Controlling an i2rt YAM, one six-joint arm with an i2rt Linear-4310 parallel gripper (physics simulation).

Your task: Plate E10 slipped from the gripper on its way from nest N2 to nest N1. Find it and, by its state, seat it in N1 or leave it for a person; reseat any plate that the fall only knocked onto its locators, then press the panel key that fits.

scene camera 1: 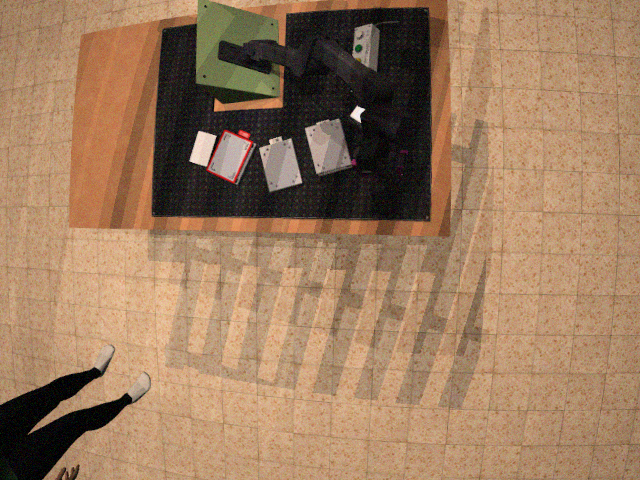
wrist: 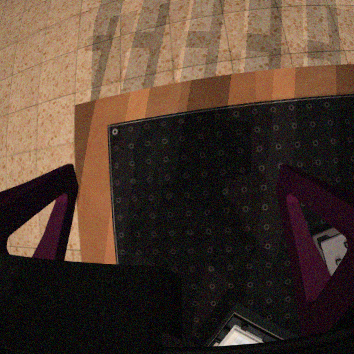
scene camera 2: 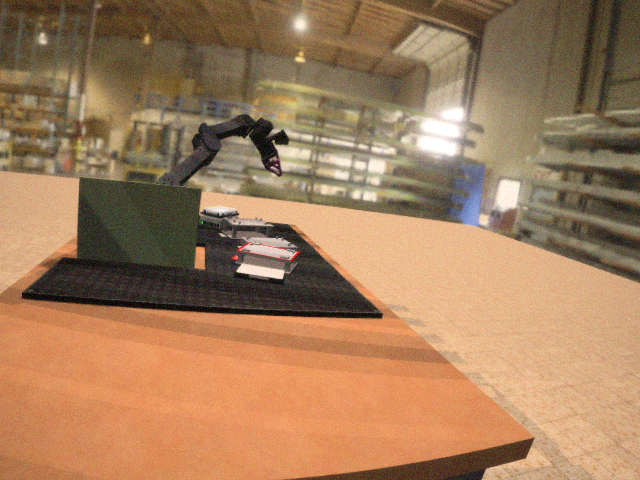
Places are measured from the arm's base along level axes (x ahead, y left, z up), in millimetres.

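Pixels of known places: gripper, fingertip midpoint: [scene camera 1: 383,177] [wrist: 176,175] [scene camera 2: 279,172]; arm's base, link origin: [scene camera 1: 245,58] [scene camera 2: 153,220].
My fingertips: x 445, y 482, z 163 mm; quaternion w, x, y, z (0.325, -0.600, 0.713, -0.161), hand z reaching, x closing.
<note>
Ahead of a thing's pixels: the offset from my fingertips to its top centre. Level surfaces: height alone.
My gripper [scene camera 1: 378,159] [scene camera 2: 273,167] [wrist: 176,175] is open and empty, high above the right part of the black mat. A white plate {dx -230, dy -33, dz -177 mm} [scene camera 1: 357,114] [wrist: 239,337] shows in part under the arm, in a dark holder at the wrist view's bottom edge. Three grey nest-like units stand in a row: the right one {dx -130, dy -183, dz -181 mm} [scene camera 1: 328,146], the middle one {dx -70, dy -353, dz -214 mm} [scene camera 1: 280,164] and a red-rimmed one {dx -101, dy -539, dz -202 mm} [scene camera 1: 231,156] [scene camera 2: 267,251]. The grey key panel {dx -445, dy -66, dz -164 mm} [scene camera 1: 365,46] is partly hidden by the arm. No label is readable, so I cannot tell which plate is E10.
A tall green board [scene camera 1: 235,64] [scene camera 2: 138,222] stands near the arm's base side of the black mat {dz -248 mm} [scene camera 1: 180,198] [scene camera 2: 201,297]. A low white-topped block {dx -137, dy -659, dz -234 mm} [scene camera 1: 202,148] [scene camera 2: 261,271] lies beside the red-rimmed unit. A person's legs [scene camera 1: 67,387] show on the floor.
</note>
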